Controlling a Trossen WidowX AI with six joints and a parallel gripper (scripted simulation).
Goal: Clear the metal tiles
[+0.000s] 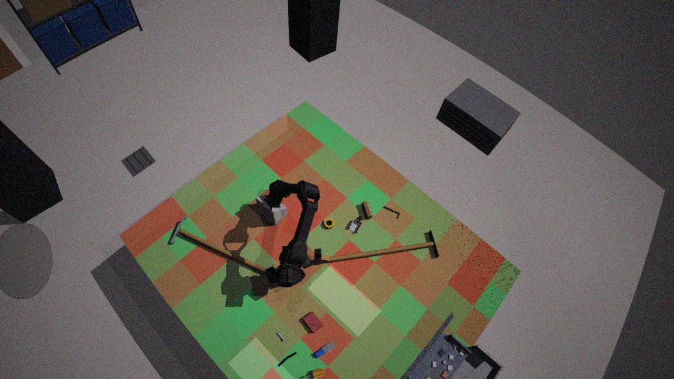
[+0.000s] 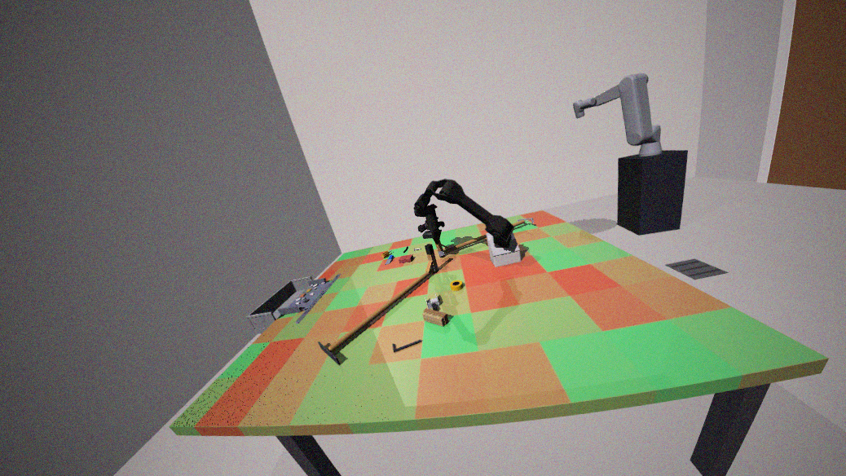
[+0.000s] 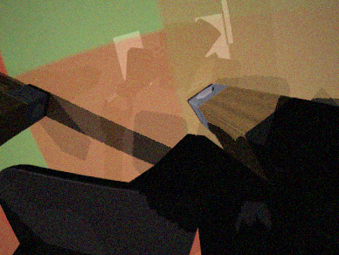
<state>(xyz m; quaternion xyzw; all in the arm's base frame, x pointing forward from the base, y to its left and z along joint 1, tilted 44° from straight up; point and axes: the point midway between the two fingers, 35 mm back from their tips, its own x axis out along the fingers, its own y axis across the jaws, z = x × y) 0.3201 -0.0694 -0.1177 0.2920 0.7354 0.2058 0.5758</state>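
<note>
Now: gripper tip 390 mm to the right of the long scraper, 150 mm short of it and 20 mm above it. Round my gripper tip: yellow tape roll 310 mm to the left, 110 mm behind, 80 mm below; red block 220 mm ahead, 70 mm below, 40 mm to the right; blue piece 340 mm ahead, 80 mm below, 70 mm to the right.
</note>
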